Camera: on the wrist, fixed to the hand. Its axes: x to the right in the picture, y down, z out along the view.
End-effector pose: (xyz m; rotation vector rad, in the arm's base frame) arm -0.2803 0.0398 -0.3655 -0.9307 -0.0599 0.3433
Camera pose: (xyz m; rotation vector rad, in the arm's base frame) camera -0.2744 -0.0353 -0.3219 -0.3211 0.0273 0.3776
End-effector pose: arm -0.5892 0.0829 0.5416 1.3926 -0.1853 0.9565
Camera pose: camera -0.5660 0.1109 0.4625 1.9689 0.0698 1.0622
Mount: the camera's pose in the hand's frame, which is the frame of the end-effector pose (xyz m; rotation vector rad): -0.0223 -0.0773 -0.0332 0.6108 -0.0356 0.0310
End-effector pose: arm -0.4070 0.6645 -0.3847 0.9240 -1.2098 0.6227
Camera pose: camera -0.3327 0.6553 -0.4290 1.4288 -1.0798 1.0341
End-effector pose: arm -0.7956 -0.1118 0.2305 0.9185 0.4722 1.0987
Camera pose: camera -0.7865 -0.1309 0.1461 1.4783 0.7881 0.9756
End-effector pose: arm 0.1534 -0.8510 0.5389 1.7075 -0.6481 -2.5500
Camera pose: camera 0.2090 -0.7863 0.5217 -1.4414 1.2904 2.0729
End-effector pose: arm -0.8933 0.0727 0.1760 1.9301 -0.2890 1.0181
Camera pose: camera -0.8823 0.1386 0.1203 2.4946 -0.0211 1.1856
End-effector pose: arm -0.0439 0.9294 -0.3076 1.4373 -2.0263 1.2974
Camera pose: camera 0.0260 0.9637 -0.2687 -1.6532 1.7255 -2.0065
